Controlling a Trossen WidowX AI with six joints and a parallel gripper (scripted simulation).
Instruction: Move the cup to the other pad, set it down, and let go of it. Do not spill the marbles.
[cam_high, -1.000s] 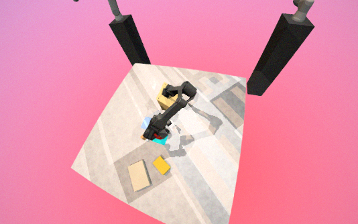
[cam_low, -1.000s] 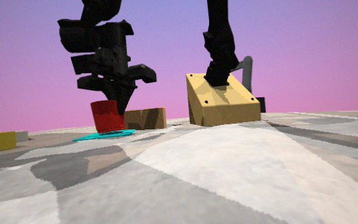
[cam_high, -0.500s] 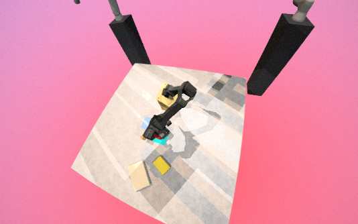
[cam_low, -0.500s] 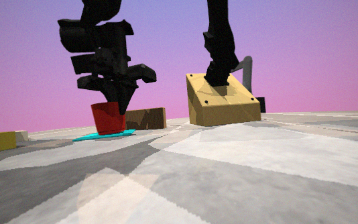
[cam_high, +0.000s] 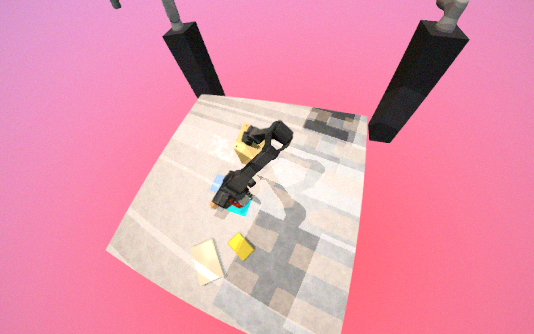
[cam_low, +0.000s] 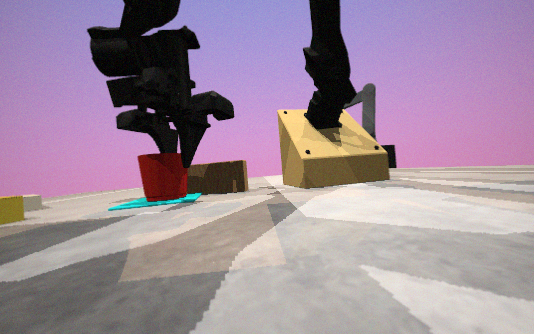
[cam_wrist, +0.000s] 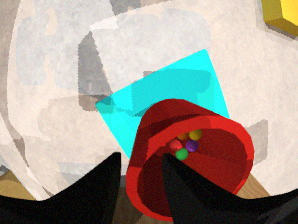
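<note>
The red cup lies 20 mm ahead of my gripper tip, 20 mm to the right of it and 10 mm below it. The rest, counted from my gripper tip: pale blue pad (60 mm behind, 160 mm to the right, 60 mm below); cyan pad (30 mm ahead, 20 mm to the right, 60 mm below); wooden bar (20 mm behind, 90 mm to the right, 30 mm below).
</note>
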